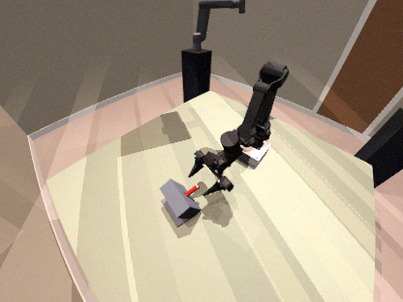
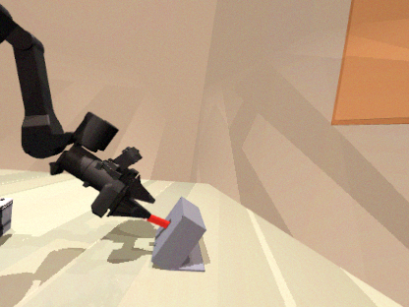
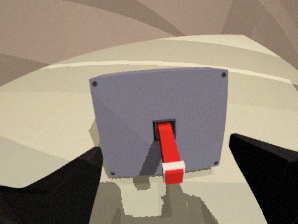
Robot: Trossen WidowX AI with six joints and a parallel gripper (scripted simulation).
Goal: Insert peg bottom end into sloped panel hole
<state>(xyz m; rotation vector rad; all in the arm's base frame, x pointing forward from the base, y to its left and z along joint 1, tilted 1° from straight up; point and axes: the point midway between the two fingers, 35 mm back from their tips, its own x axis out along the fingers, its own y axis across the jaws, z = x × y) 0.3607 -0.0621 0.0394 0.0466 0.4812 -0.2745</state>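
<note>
The red square peg is 20 mm below my gripper tip. Round my gripper tip: sloped grey panel 60 mm ahead, 20 mm to the right, 40 mm below.
</note>
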